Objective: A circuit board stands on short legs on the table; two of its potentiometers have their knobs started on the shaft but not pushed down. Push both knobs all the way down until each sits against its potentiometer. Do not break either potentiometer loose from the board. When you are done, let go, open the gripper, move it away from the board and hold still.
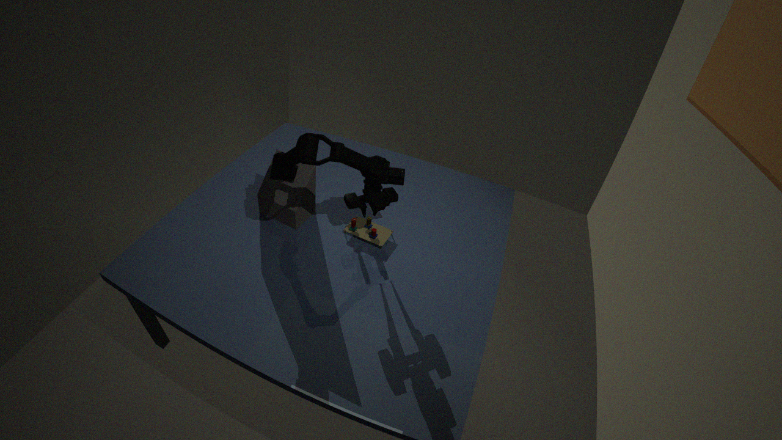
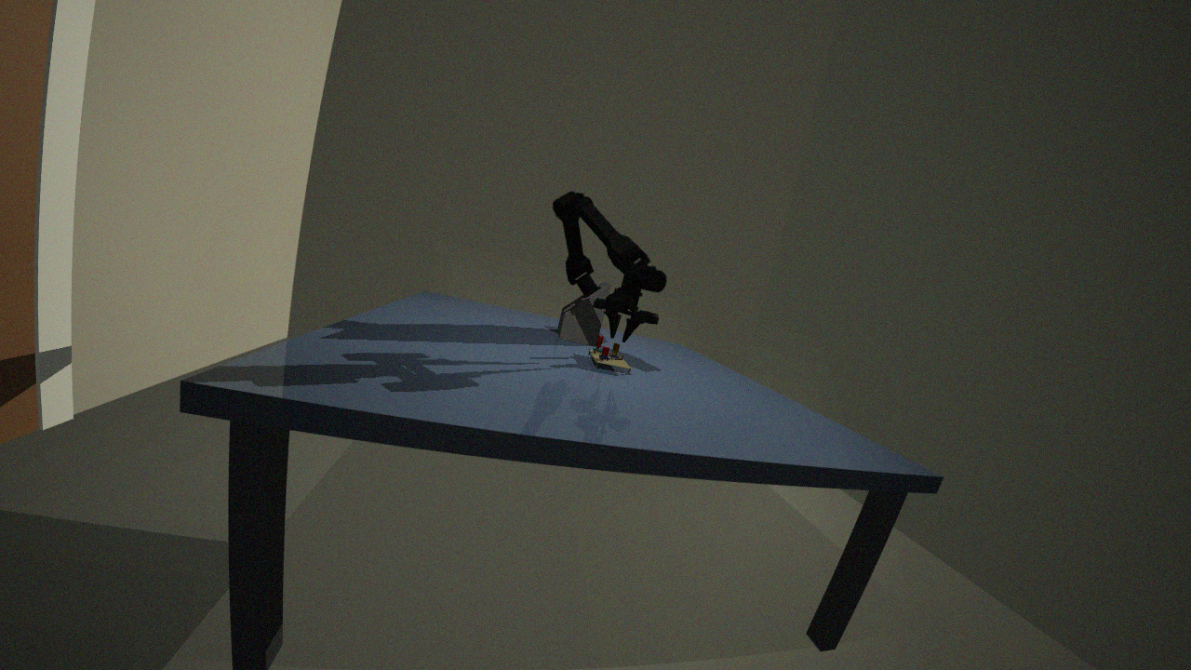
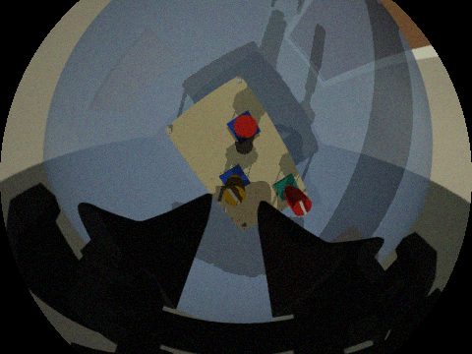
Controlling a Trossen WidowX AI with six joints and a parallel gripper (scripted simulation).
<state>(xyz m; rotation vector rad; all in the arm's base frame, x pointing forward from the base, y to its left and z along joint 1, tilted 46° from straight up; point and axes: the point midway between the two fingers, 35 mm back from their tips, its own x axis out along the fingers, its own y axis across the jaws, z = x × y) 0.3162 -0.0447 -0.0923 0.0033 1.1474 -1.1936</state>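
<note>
Now: the yellow knob 2 cm below my gripper tip. The rest, counted from my gripper tip: red knob 4 cm to the right, 4 cm behind, 2 cm below.
</note>
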